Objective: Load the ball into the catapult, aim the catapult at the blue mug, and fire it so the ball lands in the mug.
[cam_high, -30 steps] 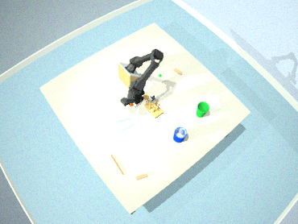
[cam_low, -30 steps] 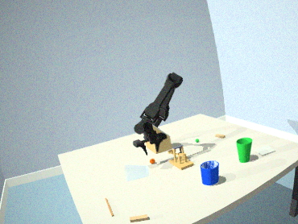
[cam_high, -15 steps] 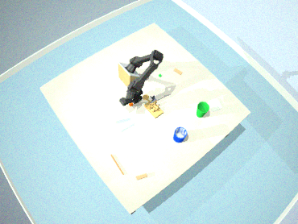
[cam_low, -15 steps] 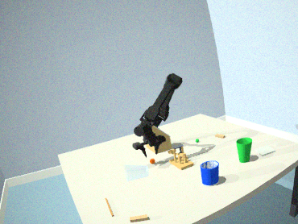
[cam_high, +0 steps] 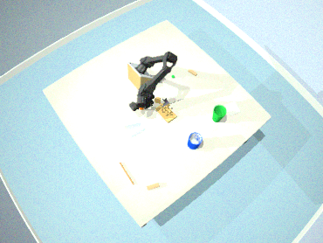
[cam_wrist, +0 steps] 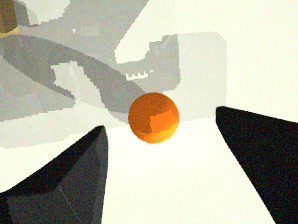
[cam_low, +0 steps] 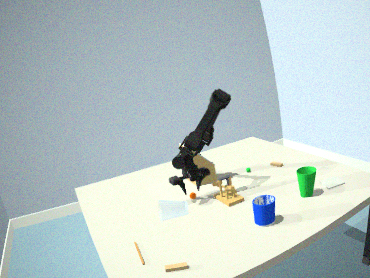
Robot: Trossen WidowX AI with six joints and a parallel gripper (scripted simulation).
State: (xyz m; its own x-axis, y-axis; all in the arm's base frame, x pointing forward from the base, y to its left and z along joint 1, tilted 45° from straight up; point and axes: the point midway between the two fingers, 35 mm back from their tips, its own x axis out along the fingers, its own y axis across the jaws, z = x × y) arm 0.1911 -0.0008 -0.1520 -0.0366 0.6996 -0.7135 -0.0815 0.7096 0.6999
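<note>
My gripper tip is now 20 mm above the orange ball. Also, from my gripper tip: small green ball 110 mm behind, 360 mm to the left, 20 mm below; blue mug 430 mm ahead, 140 mm to the left; wooden catapult 80 mm ahead, 150 mm to the left, 20 mm above.
</note>
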